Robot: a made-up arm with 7 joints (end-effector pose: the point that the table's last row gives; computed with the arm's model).
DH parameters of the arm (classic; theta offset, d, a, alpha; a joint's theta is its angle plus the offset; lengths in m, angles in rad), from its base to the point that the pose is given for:
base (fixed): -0.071 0 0 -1.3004
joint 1: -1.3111 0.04 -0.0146 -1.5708
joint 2: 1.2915 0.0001 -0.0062 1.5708
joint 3: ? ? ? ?
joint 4: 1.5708 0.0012 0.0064 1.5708
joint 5: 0 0.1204 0 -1.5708
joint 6: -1.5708 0 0.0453 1.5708
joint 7: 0 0 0 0
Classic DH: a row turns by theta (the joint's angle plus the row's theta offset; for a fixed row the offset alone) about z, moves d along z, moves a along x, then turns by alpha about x.
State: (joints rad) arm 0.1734 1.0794 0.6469 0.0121 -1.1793 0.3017 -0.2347
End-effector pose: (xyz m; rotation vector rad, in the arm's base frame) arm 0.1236 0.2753 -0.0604 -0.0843 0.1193 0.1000
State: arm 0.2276 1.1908 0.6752 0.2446 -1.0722 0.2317 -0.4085
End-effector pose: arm 0.1114 0.3110 -0.0481 0.0667 0.1915 0.1398
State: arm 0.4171 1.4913 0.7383 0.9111 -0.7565 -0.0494 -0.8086
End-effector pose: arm 0.0616 0.3764 0.0132 0.5089 0.5401 0.2420
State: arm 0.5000 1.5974 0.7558 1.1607 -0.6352 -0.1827 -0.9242
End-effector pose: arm 0.0444 0.3843 0.0416 0.6591 0.7275 0.2653
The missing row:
joint 3: 1.5708 -0.1863 0.0163 -1.5708
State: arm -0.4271 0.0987 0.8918 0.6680 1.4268 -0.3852 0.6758
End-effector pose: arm 0.1644 0.1574 -0.2621 1.2260 0.1316 0.6637
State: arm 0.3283 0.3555 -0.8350 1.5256 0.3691 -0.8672 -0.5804
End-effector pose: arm -0.1662 0.1208 -0.2872 -0.0014 1.4462 -1.6606
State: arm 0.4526 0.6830 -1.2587 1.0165 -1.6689 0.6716 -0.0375
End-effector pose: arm -0.2122 0.1639 -0.2332 -0.4095 2.6635 0.5603
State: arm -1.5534 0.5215 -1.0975 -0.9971 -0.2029 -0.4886 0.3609
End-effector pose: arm 0.0823 -0.0316 0.0182 -0.3142 -1.7636 -1.6743
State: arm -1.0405 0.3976 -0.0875 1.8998 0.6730 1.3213 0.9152
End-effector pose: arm 0.1834 0.1680 -0.2203 2.1502 1.6849 0.8718
